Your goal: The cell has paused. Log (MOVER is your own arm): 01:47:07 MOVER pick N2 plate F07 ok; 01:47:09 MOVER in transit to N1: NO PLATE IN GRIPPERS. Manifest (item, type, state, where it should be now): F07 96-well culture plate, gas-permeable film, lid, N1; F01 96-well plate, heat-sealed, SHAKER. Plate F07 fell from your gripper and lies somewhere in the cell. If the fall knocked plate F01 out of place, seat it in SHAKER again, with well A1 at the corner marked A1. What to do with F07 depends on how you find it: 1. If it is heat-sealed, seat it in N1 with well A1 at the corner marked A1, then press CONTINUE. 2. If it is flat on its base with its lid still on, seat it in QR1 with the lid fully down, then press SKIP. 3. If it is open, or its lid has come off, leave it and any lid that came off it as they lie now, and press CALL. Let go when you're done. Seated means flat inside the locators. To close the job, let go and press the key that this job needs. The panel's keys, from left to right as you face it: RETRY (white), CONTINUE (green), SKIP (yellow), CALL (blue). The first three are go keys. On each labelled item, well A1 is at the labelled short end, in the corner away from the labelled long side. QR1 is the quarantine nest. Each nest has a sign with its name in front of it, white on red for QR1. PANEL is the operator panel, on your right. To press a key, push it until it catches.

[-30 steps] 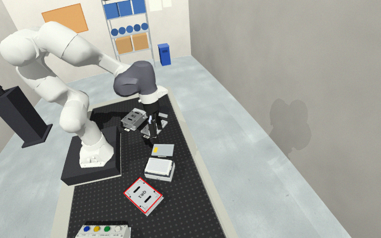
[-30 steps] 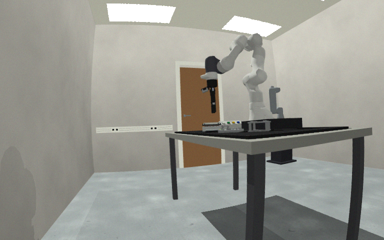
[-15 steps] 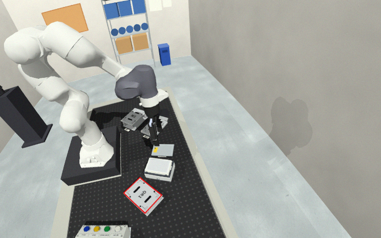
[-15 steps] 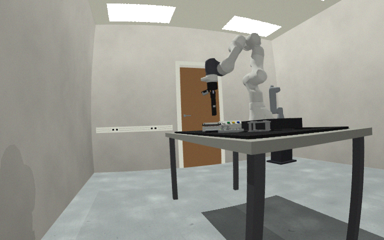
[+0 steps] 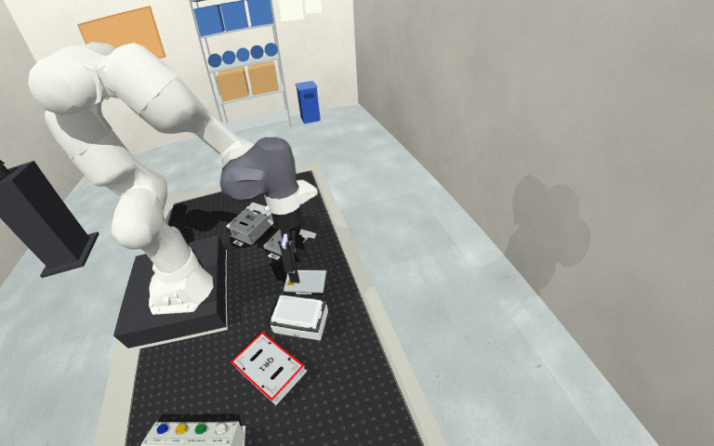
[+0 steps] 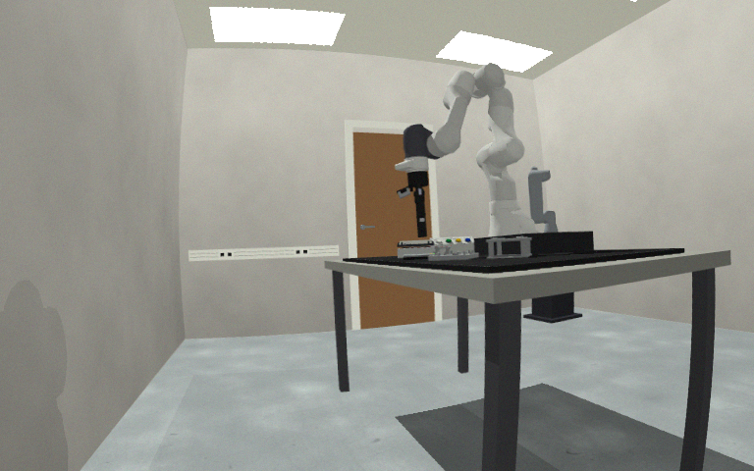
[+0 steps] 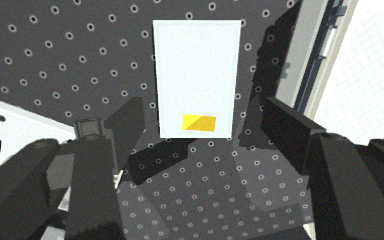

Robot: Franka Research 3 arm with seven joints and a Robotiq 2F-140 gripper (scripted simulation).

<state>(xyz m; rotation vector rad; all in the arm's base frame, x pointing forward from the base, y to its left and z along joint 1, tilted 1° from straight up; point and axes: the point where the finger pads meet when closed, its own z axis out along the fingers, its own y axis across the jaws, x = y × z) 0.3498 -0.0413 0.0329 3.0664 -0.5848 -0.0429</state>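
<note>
The pale flat rectangular piece is 10 mm ahead of my hand and 90 mm below it. Also, from my hand: white 96-well plate (40 mm behind, 140 mm to the right, 40 mm below); white retry key (280 mm behind, 410 mm to the right, 40 mm below); green continue key (330 mm behind, 400 mm to the right, 40 mm below).
</note>
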